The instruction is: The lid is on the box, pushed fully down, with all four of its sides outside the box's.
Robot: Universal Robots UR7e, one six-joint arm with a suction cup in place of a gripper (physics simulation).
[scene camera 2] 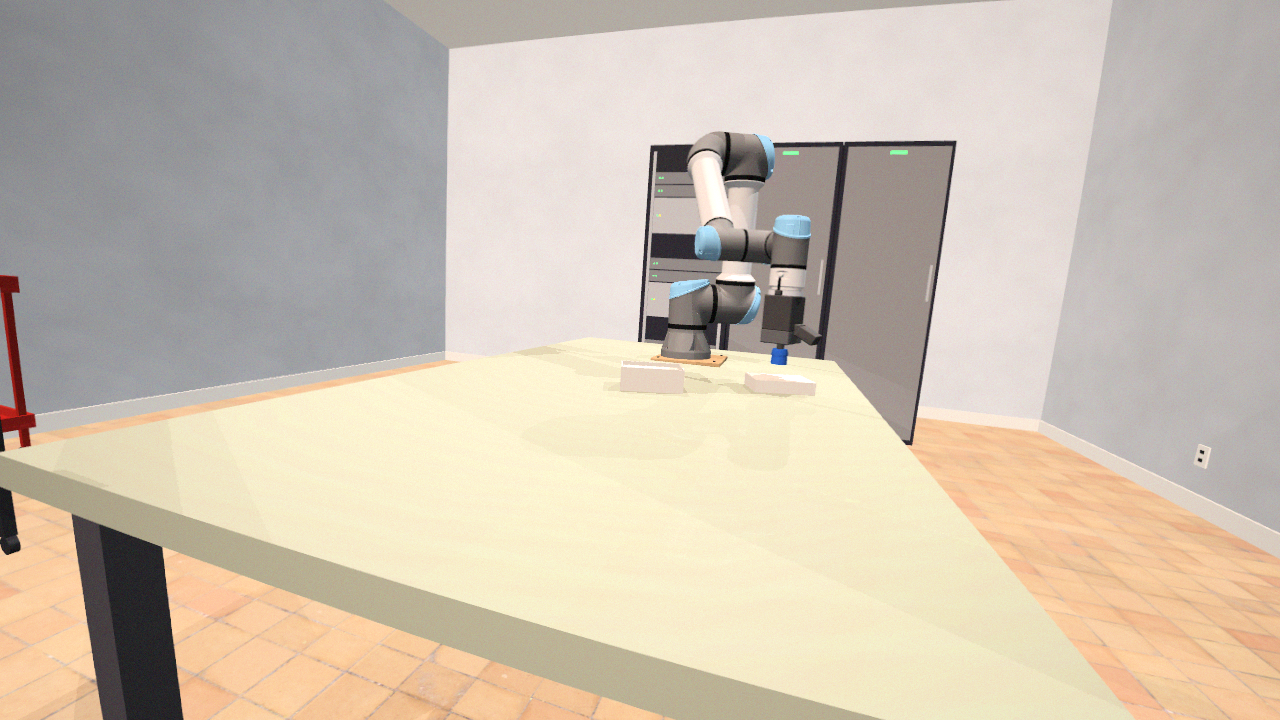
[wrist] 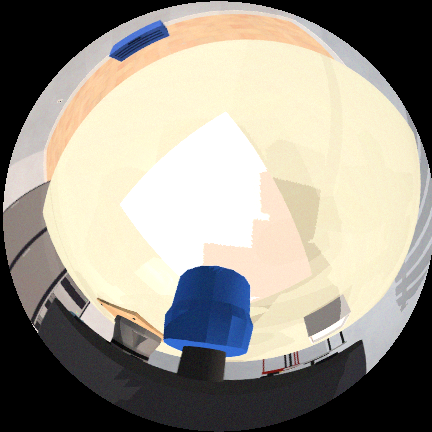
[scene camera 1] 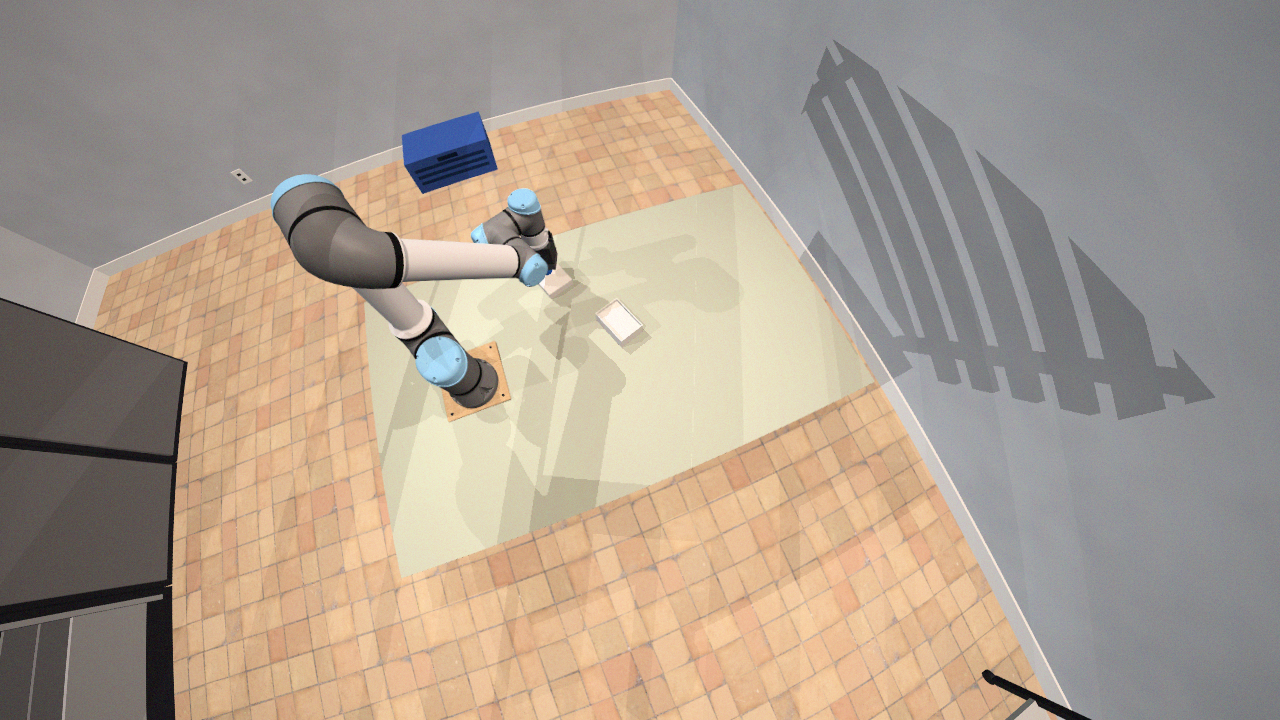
I see my suction cup (wrist: 210,308), a pale lid (scene camera 2: 759,382) and a white box (scene camera 2: 638,376).
The pale lid also shows in the wrist view (wrist: 210,200). The white box also shows in the wrist view (wrist: 332,316) and in scene camera 1 (scene camera 1: 615,318).
